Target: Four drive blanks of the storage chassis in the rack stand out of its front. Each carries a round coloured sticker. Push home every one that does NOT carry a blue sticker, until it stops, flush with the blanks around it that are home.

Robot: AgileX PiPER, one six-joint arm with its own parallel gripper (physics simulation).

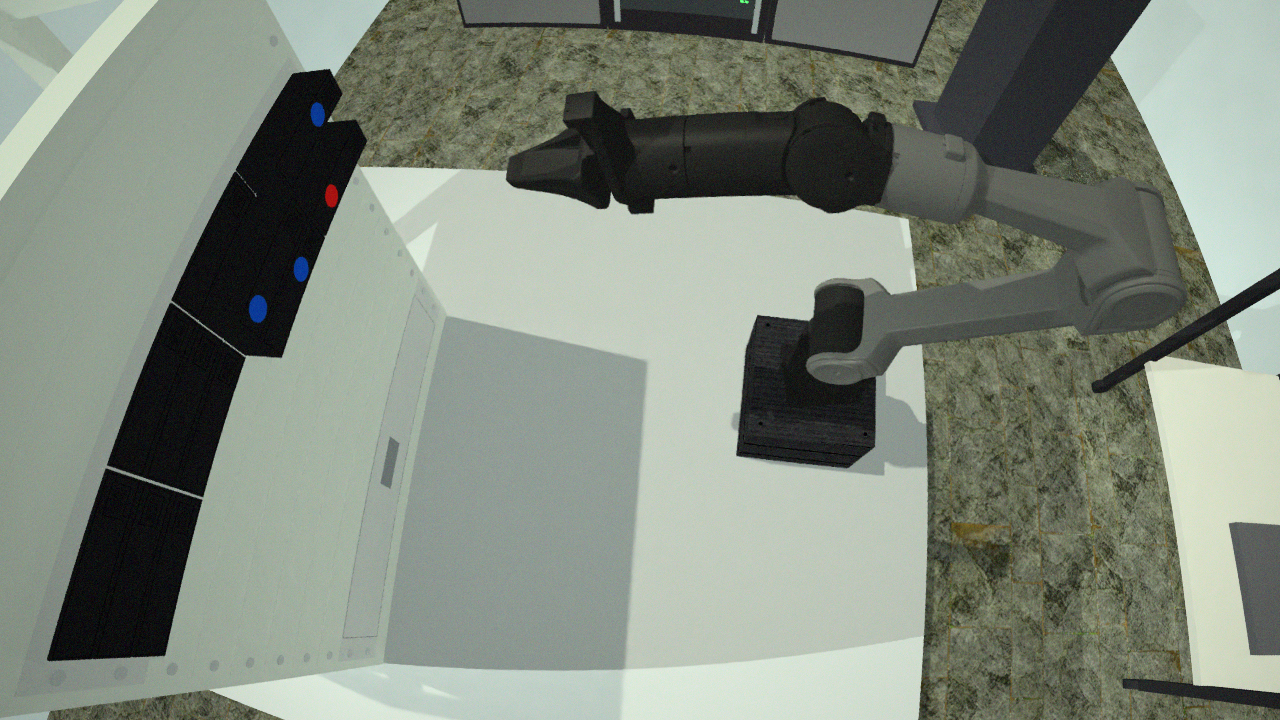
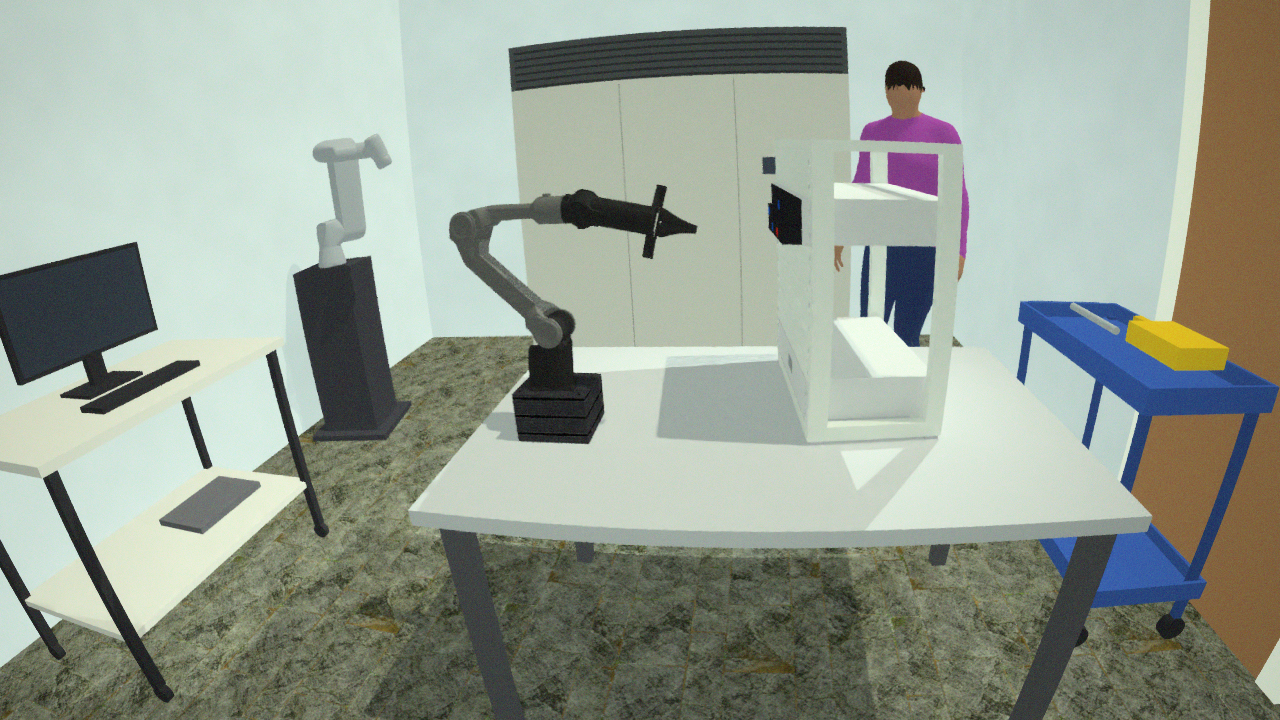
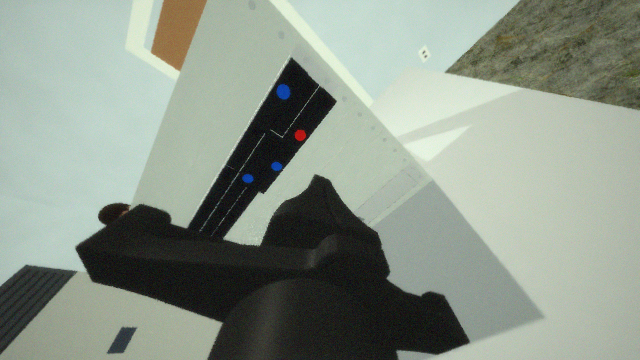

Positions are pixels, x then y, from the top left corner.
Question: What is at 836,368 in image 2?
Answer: A white rack.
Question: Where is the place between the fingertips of my gripper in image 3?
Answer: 317,186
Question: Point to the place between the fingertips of my gripper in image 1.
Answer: At 511,172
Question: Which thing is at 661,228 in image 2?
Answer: My gripper.
